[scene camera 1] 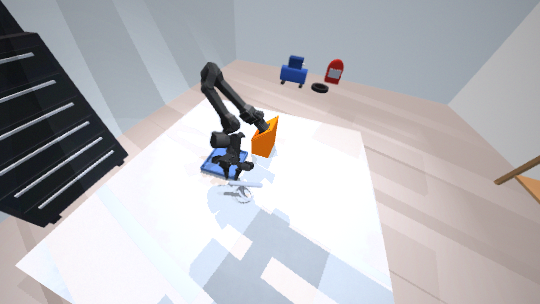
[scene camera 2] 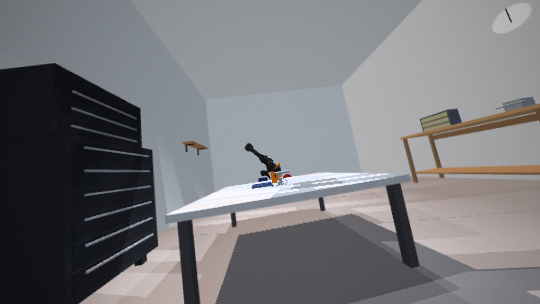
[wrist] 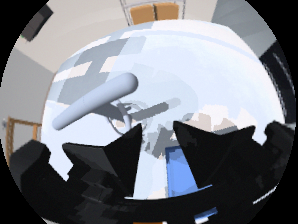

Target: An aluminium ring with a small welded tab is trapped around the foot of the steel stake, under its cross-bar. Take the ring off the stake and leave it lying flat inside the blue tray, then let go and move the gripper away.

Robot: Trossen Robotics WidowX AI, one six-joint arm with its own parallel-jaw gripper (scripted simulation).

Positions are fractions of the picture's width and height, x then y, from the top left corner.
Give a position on a steel stake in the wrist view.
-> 0.33, 0.45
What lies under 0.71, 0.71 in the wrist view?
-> The gripper.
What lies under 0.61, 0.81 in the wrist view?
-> A blue tray.
